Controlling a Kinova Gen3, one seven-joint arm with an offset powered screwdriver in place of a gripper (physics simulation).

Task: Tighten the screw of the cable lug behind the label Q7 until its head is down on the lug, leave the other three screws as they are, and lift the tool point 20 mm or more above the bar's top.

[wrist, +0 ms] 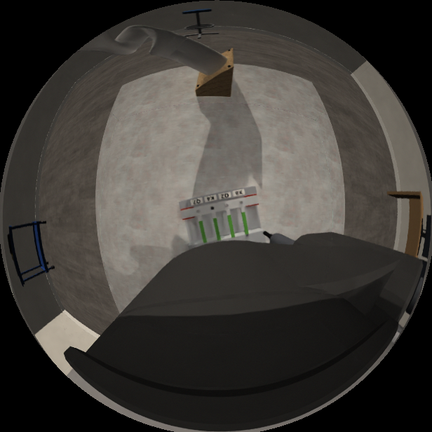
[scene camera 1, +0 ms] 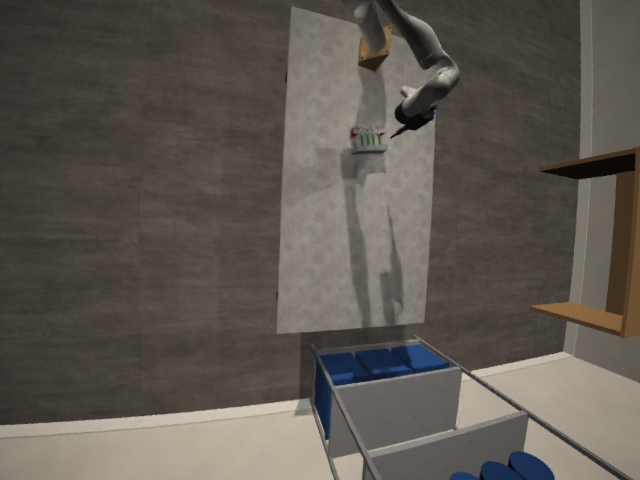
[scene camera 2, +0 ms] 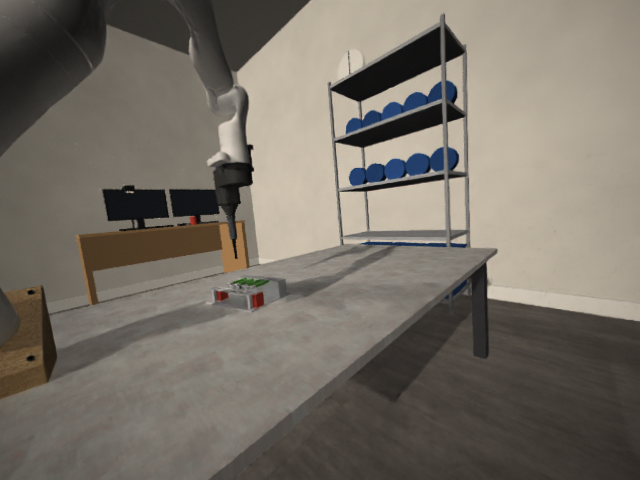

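Observation:
The terminal block (scene camera 1: 369, 149) (scene camera 2: 276, 288) (wrist: 253, 218) lies on the table, with green strips and red parts. In the wrist view, four labels stand along its edge, upside down; Q7 (wrist: 196, 201) is the leftmost, beside K4 (wrist: 210, 198), Q2 (wrist: 225, 195) and X8 (wrist: 239, 192). A small pale spot (wrist: 198, 211) shows behind Q7; how high its screw head stands is too small to tell. My screwdriver (scene camera 1: 391, 137) (scene camera 2: 236, 257) (wrist: 265, 233) points down in scene camera 2, its tip above the block and apart from it. In the wrist view it shows at the X8 side.
The arm's wooden base block (scene camera 1: 372, 59) (scene camera 2: 25, 330) (wrist: 218, 88) stands on the grey table (scene camera 1: 320, 232) (scene camera 2: 310, 361) (wrist: 145, 150). A metal shelf rack (scene camera 2: 445, 155) with blue items stands beyond the table's far end. A wooden desk (scene camera 2: 155, 245) with two monitors stands at the back left in scene camera 2.

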